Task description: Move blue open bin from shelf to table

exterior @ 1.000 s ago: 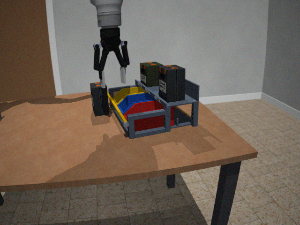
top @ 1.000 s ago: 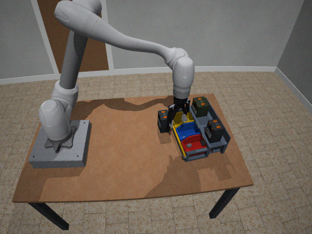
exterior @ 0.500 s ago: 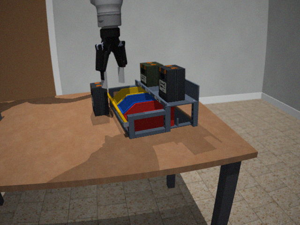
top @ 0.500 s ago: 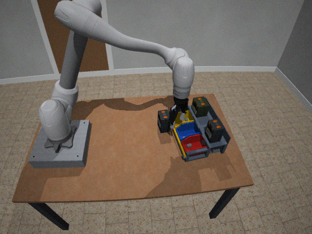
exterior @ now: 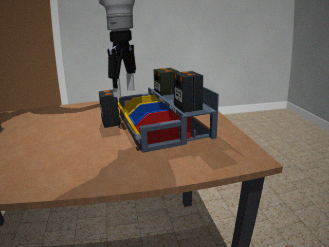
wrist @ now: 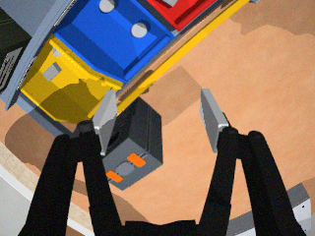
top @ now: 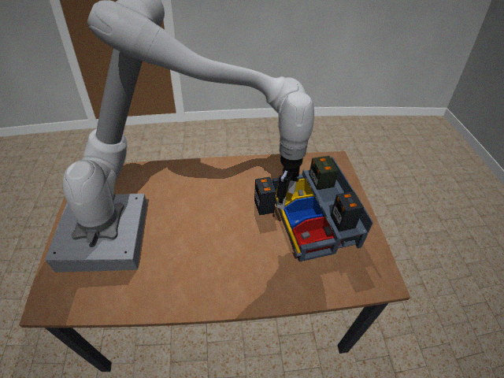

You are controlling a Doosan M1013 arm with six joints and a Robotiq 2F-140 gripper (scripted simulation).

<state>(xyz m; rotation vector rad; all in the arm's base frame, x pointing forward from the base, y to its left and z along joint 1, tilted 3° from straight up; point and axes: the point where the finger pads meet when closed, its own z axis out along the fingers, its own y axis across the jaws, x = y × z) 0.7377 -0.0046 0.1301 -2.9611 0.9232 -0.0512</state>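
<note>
My gripper is now 110 mm above the yellow strip. The rest, counted from my hand: yellow bin (90 mm ahead, 130 mm to the left, 130 mm below); then blue open bin (100 mm ahead, 20 mm to the left, 130 mm below); then black box (70 mm behind, 100 mm to the left, 110 mm below).
</note>
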